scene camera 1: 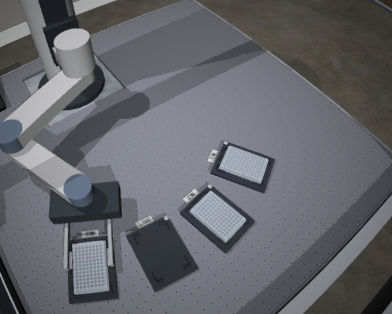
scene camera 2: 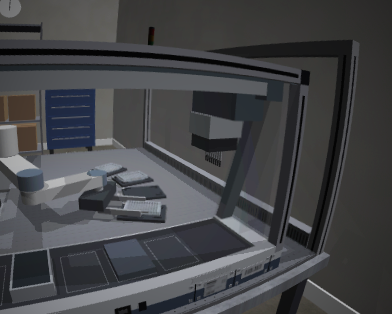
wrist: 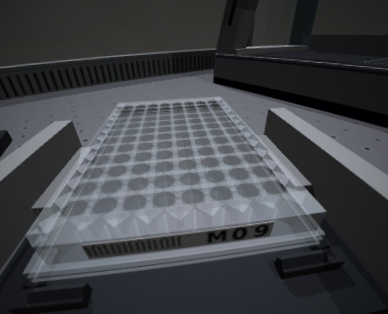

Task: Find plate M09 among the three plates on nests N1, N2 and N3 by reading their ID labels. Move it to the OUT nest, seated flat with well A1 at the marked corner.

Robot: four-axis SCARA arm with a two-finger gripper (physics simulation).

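Frame: origin at the arm's base, x ahead, y left, z up, level; centimetres.
Seen in the pictures: gripper, fingertip midpoint: (scene camera 1: 89, 267) (scene camera 2: 143, 206) (wrist: 174, 131).
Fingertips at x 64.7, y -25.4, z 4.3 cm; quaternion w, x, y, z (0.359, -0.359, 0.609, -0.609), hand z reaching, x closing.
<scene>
Pixels of each thing's middle, then the offset from my fingertips to it.
- Plate M09, body centre: (wrist: 174, 143) (scene camera 1: 89, 266) dx -0.3, dy +0.2, dz -0.6 cm
- nest N3, body centre: (wrist: 176, 166) (scene camera 1: 91, 268) (scene camera 2: 142, 211) dx -0.2, dy +0.2, dz -2.1 cm
Plate M09 (scene camera 1: 91, 275) (scene camera 2: 144, 208) (wrist: 175, 175), a clear 96-well plate, is between the fingers; its label reads M09 in the wrist view. My gripper (scene camera 1: 89, 267) (scene camera 2: 141, 206) (wrist: 174, 131) is shut on its two long sides. The plate looks slightly raised over nest N3 (scene camera 1: 93, 299) (wrist: 185, 292), whose corner brackets show below its near edge; the exact gap is hard to tell. The OUT nest (scene camera 1: 162, 255) (scene camera 2: 150, 191) is dark and empty beside it, with a white mark at one corner. Well A1 cannot be made out.
One plate (scene camera 1: 218, 216) sits on the middle nest beyond OUT, another plate (scene camera 1: 244, 164) on the farthest nest. A deck with trays (scene camera 2: 82, 270) stands along the near side in scene camera 2, with a pipetting head (scene camera 2: 215, 125) above the bench and a slanted post (scene camera 2: 242, 170).
</scene>
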